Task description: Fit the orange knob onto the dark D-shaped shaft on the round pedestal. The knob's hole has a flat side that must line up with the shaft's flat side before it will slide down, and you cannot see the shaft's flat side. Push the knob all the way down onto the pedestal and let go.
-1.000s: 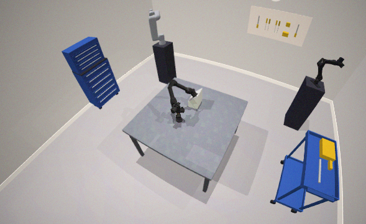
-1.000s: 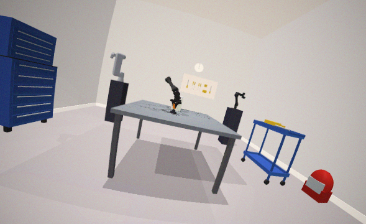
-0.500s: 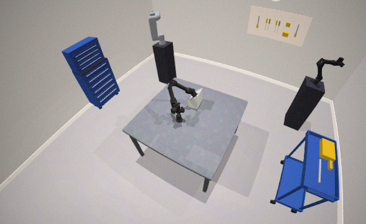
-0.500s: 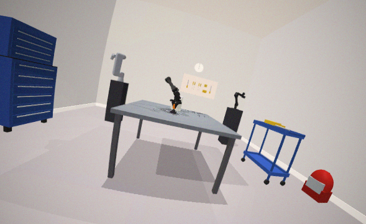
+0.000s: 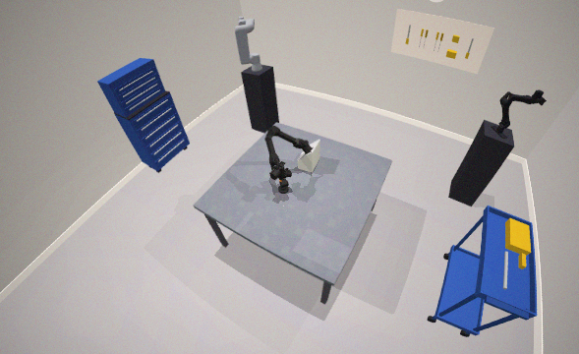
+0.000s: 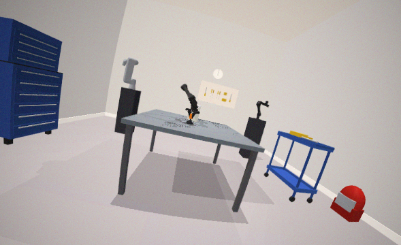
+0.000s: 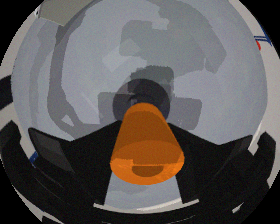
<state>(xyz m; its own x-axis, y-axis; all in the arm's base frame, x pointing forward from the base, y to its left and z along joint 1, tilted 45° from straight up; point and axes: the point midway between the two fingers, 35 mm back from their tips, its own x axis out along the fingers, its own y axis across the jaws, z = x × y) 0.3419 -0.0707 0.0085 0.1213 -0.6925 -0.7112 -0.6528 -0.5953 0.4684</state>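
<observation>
Right now the orange knob is 2 cm above my gripper tip. From my gripper tip the other things lie so: dark round pedestal: 4 cm below.
</observation>
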